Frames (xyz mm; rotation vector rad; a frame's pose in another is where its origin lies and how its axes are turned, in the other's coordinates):
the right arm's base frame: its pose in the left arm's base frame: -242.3 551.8 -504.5 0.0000 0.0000 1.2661
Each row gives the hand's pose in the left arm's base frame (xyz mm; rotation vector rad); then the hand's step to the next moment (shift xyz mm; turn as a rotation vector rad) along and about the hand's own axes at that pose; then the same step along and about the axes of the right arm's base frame.
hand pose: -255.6 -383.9 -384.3 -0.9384 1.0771 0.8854
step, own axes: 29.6 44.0 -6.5 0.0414 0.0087 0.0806
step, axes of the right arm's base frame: 1.7 37.8 -37.7 0.0874 -0.0006 -0.0255
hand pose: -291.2 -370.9 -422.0 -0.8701 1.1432 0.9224
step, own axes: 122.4 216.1 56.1 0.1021 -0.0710 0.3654
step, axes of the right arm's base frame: 95.1 198.0 -128.8 0.3713 -0.1032 -0.0215
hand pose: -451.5 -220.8 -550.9 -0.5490 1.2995 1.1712
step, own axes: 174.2 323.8 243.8 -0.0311 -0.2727 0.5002
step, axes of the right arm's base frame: 312.1 311.7 -8.2 0.4429 -0.3508 0.0793
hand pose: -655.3 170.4 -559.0 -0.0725 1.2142 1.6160
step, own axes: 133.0 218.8 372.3 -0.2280 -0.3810 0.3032
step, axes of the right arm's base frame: 349.5 147.8 245.3 0.1903 -0.5021 0.0280
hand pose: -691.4 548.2 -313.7 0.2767 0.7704 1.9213
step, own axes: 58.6 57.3 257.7 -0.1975 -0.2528 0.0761
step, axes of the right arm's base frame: 147.4 -17.0 226.1 0.0287 -0.3206 -0.0714
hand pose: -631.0 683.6 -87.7 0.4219 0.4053 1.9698
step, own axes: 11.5 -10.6 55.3 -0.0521 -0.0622 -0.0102
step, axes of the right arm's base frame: 27.9 -22.0 45.2 -0.0022 -0.0692 -0.0435
